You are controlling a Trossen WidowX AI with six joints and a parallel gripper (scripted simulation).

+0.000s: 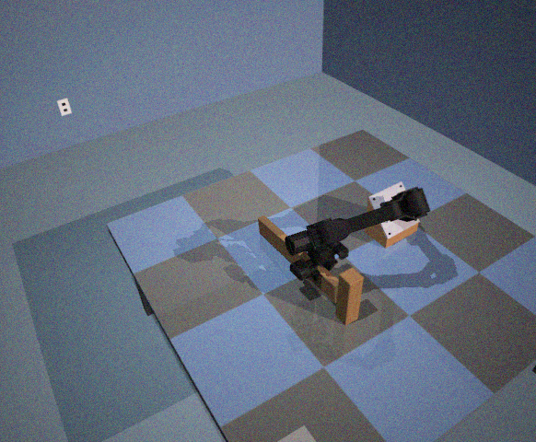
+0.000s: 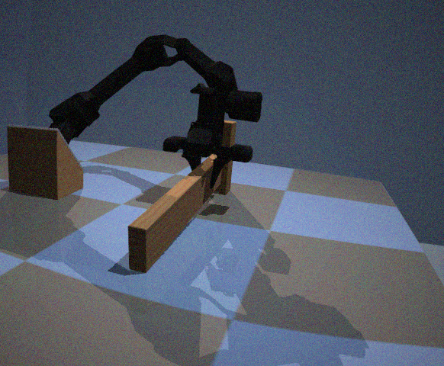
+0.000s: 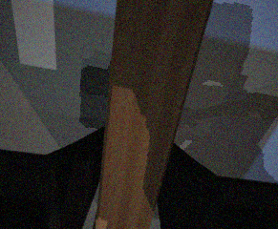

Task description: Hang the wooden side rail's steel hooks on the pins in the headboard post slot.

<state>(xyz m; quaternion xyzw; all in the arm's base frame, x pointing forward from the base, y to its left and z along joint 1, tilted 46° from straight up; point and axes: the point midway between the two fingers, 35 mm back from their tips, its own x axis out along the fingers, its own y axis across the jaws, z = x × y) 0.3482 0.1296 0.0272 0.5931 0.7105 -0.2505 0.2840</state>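
My gripper tip is 140 mm to the right of the headboard post, 40 mm below it and 10 mm past it.
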